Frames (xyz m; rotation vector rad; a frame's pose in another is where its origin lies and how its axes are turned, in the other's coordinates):
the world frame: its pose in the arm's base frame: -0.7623 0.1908 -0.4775 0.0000 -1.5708 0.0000
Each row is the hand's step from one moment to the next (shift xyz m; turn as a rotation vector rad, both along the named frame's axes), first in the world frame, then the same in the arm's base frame.
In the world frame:
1: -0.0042 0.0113 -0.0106 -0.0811 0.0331 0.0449
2: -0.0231 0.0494 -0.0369 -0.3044 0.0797 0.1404
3: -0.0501 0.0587 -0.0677 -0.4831 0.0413 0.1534
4: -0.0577 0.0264 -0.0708 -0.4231 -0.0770 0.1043
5: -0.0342 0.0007 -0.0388 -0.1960 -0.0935 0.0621
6: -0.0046 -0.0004 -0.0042 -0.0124 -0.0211 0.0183
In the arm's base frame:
1: 0.0106 0.0113 -0.0042 -0.0449 0.0331 -0.0811
2: 0.0369 0.0494 -0.0231 -0.1404 0.0797 -0.3044
3: 0.0677 0.0587 -0.0501 -0.1534 0.0413 -0.4831
4: 0.0708 0.0264 -0.0577 -0.1043 -0.0770 -0.4231
5: 0.0388 0.0007 -0.0342 -0.0621 -0.0935 -0.1960
6: 0.0042 -0.0004 -0.0046 -0.0183 -0.0211 -0.0124

